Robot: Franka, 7 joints.
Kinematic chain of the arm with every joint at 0, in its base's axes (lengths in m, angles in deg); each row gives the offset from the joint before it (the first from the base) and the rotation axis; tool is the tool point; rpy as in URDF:
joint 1: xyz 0 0 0.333 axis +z
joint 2: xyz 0 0 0 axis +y
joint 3: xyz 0 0 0.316 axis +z
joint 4: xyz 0.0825 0 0 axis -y
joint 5: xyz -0.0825 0 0.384 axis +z
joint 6: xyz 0 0 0 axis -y
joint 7: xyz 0.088 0 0 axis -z
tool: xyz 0 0 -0.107 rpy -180 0 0
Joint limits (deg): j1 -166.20..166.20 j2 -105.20..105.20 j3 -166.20..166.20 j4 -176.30..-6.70 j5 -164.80..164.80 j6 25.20..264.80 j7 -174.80..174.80
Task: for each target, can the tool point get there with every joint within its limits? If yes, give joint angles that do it. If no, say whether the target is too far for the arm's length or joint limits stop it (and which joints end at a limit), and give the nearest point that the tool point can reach.
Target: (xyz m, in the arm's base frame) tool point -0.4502 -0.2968 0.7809
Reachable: yes | joints -78.92 38.42 -113.99 -69.90 -128.25 201.51 -26.53
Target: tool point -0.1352 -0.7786 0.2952
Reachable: yes | joints 49.82 -65.63 -135.50 -71.56 132.87 102.05 70.89
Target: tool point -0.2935 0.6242 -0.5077
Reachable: no: too far | nearest point -0.2368 0.5035 -0.2852 | short by 0.259 m
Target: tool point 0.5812 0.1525 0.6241
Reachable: yes | joints 103.14 -2.87 -84.71 -98.50 -37.81 123.74 86.34
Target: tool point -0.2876 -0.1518 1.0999
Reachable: yes | joints 24.26 -39.05 7.56 -20.48 -46.42 110.39 -54.65
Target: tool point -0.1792 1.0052 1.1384
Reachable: no: too far | nearest point -0.1182 0.6631 0.8643 | short by 0.443 m
